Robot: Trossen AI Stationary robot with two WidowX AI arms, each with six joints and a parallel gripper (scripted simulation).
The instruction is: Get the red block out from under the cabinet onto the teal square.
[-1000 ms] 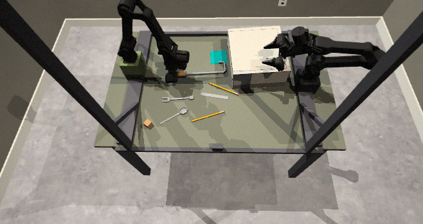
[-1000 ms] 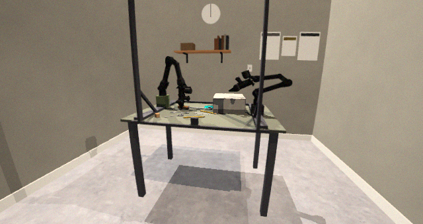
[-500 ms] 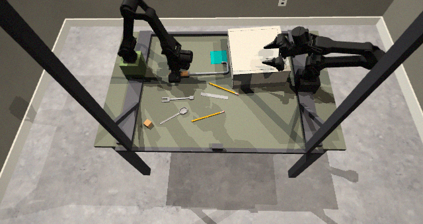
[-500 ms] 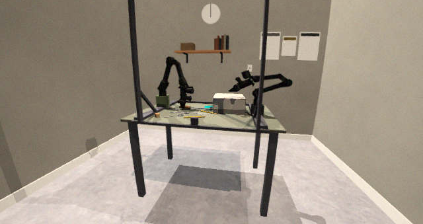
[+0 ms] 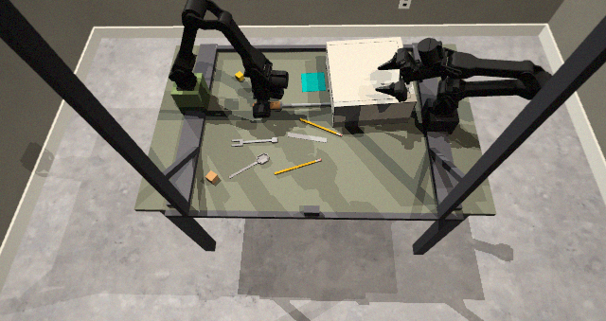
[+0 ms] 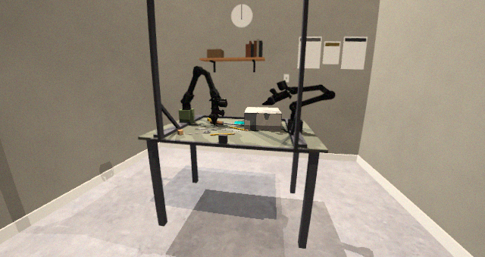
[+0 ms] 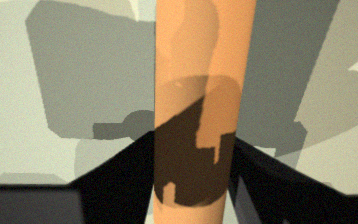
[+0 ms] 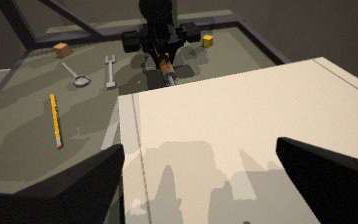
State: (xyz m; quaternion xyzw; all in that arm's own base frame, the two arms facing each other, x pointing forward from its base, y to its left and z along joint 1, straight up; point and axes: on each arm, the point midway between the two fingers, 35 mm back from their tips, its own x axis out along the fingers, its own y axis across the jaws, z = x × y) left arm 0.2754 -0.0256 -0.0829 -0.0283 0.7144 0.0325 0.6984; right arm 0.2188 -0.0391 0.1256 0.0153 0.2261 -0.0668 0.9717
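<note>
Now: the teal square 18 cm to the right of my left hand, 15 cm ahead of it and 4 cm below it. Round my left hand: yellow cube 14 cm ahead, 13 cm to the left, 3 cm below; then fork 15 cm behind, 4 cm below, 1 cm to the left; then grey bar 18 cm to the right, 11 cm behind, 4 cm below.
</note>
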